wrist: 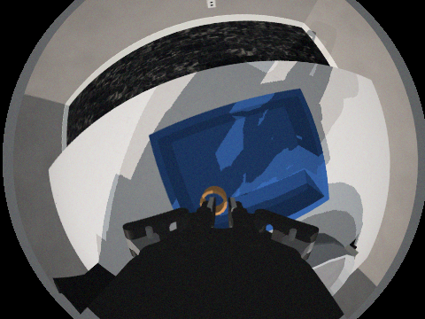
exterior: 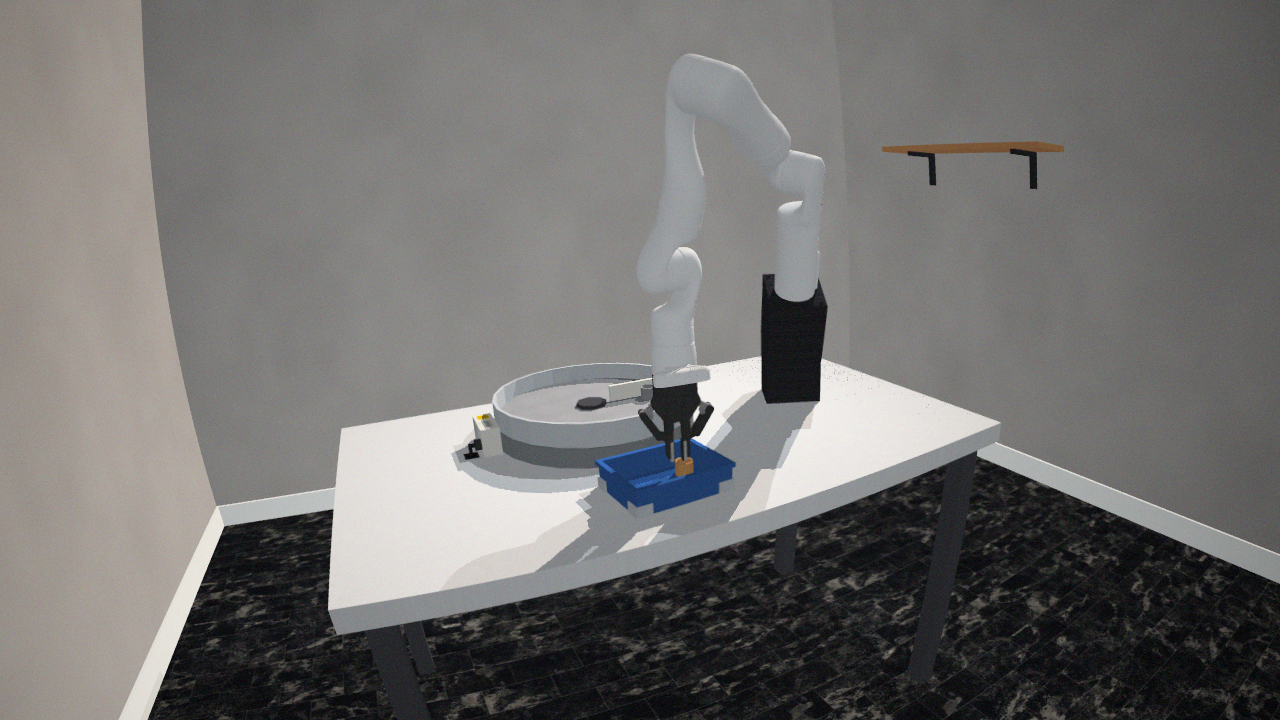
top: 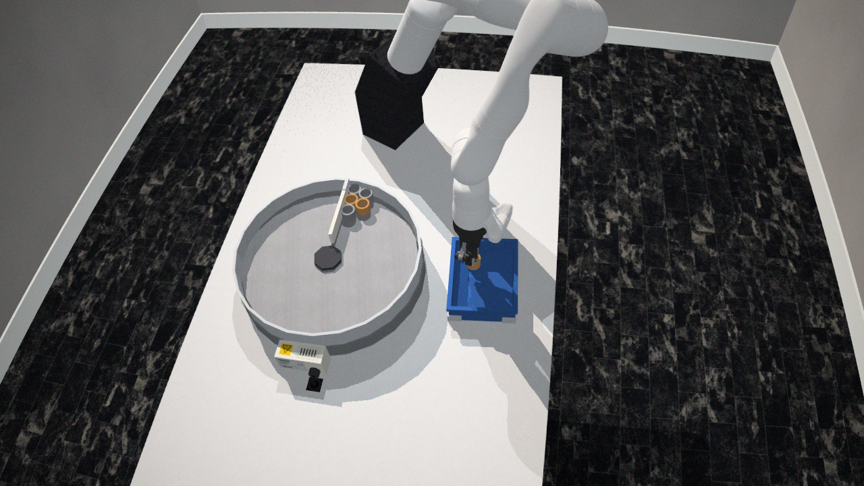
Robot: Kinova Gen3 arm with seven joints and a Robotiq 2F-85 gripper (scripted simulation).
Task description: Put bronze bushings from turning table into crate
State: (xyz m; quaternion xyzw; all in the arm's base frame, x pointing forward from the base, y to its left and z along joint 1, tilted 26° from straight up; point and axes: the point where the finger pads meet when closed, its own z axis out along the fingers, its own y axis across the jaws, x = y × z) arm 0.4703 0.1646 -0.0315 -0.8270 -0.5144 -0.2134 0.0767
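My hand is 40 mm short of the blue crate, 30 mm to the right of it and 30 mm above it. Round my hand: grey turning table 320 mm to the right.
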